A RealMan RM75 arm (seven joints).
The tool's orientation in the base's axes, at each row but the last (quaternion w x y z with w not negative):
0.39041, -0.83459, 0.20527, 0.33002
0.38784, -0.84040, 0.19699, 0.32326
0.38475, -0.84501, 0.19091, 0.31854
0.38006, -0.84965, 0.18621, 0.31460
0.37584, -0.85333, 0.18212, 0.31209
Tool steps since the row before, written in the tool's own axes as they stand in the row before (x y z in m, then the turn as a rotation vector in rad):
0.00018, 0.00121, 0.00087, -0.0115, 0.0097, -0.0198
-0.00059, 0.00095, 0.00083, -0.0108, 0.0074, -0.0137
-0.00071, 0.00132, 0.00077, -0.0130, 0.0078, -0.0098
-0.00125, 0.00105, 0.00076, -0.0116, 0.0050, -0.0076
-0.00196, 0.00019, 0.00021, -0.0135, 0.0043, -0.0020
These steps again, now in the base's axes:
-0.00094, -0.00007, -0.00117, -0.0061, -0.0205, 0.0126
-0.00130, 0.00010, -0.00049, -0.0067, -0.0144, 0.0104
-0.00157, -0.00018, -0.00060, -0.0100, -0.0115, 0.0097
-0.00180, 0.00000, -0.00010, -0.0083, -0.0081, 0.0091
-0.00163, 0.00018, 0.00110, -0.0115, -0.0033, 0.0078

